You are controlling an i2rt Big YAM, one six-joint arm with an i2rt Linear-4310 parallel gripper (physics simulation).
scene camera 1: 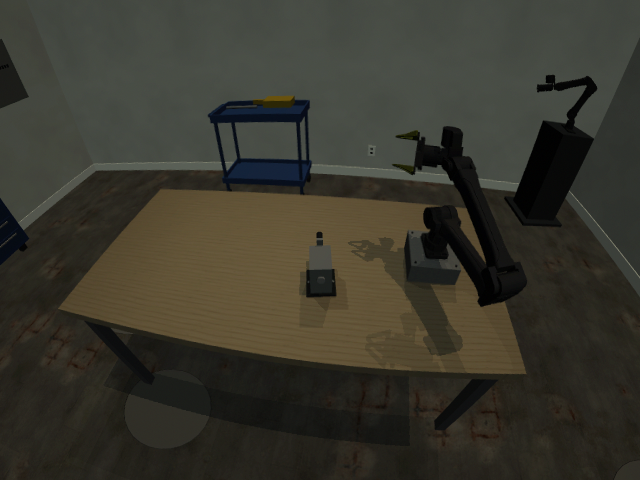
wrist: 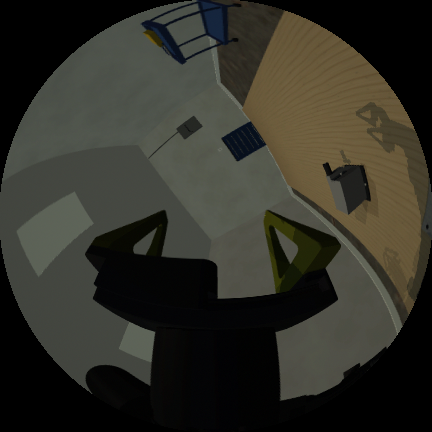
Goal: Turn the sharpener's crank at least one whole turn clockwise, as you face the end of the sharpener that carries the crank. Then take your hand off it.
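Frame: origin at the arm's base, x back, y down, z right, level; metres.
Where they show: gripper, between the fingertips: (scene camera 1: 393, 150) (wrist: 215, 215); arm's base, origin of its link: (scene camera 1: 433, 247).
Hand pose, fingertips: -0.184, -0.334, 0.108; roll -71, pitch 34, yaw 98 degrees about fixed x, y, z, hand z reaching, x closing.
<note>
Things, the pixels of their top centre, and the offset from my fingertips, as dx, dy, dz. "pt": a spot on its surface instead. Level surfaces: height alone.
- sharpener, a spot on its surface: (scene camera 1: 320, 256) pt -0.239, +0.294, -0.211
- wooden table, height of its surface: dy +0.422
- short piece with a black knob, a spot on its surface: (wrist: 326, 169) (scene camera 1: 321, 235) pt -0.240, +0.281, -0.114
The sharpener (scene camera 1: 320, 256) (wrist: 348, 192), a light grey box with a dark base, stands upright near the middle of the wooden table (scene camera 1: 206, 248) (wrist: 300, 100). Its crank shows as a short piece with a black knob (scene camera 1: 319, 235) (wrist: 326, 169) at the far end of the sharpener in the scene view. The knob sits high, about level with the top of the body. My gripper (scene camera 1: 395, 150) (wrist: 215, 215) is open and empty, with its yellow-green fingers wide apart. It is high above the table, to the right of and beyond the sharpener, well apart from the crank, and points left in the scene view.
My arm stands on a grey base block (scene camera 1: 432, 274) at the table's right side. Behind the table is a blue cart (scene camera 1: 258, 118) (wrist: 172, 42) with a yellow object (scene camera 1: 279, 102) (wrist: 153, 38) on top. Another arm stands on a dark pedestal (scene camera 1: 550, 170) at the back right.
</note>
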